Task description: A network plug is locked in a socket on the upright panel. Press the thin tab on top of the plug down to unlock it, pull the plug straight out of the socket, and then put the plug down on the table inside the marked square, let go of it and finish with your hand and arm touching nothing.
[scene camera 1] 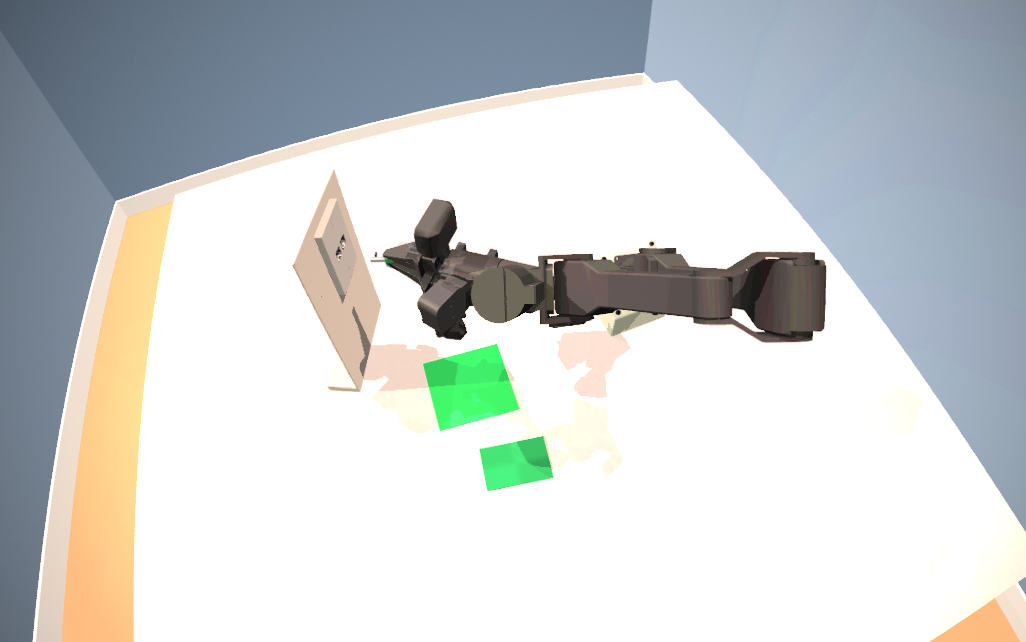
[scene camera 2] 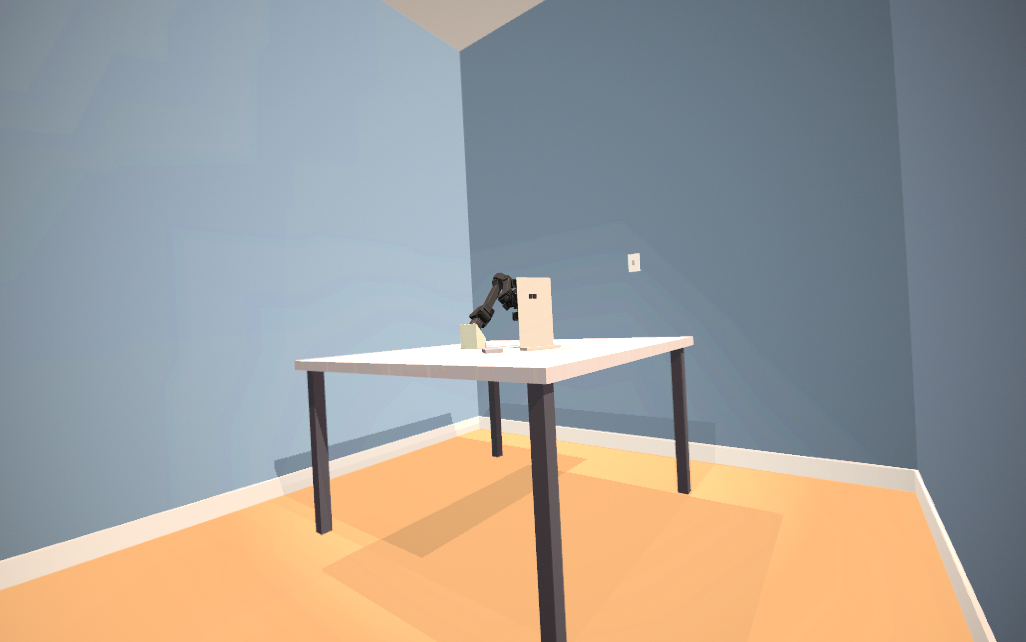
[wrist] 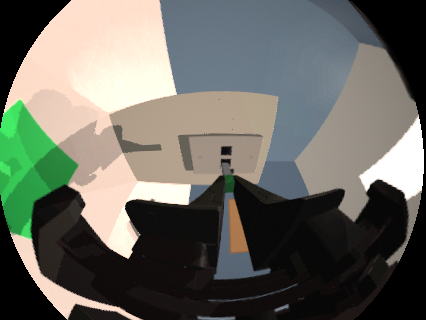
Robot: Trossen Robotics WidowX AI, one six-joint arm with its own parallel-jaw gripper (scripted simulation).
same spot on upright panel: point(wrist: 181, 139) = point(scene camera 2: 539, 313)
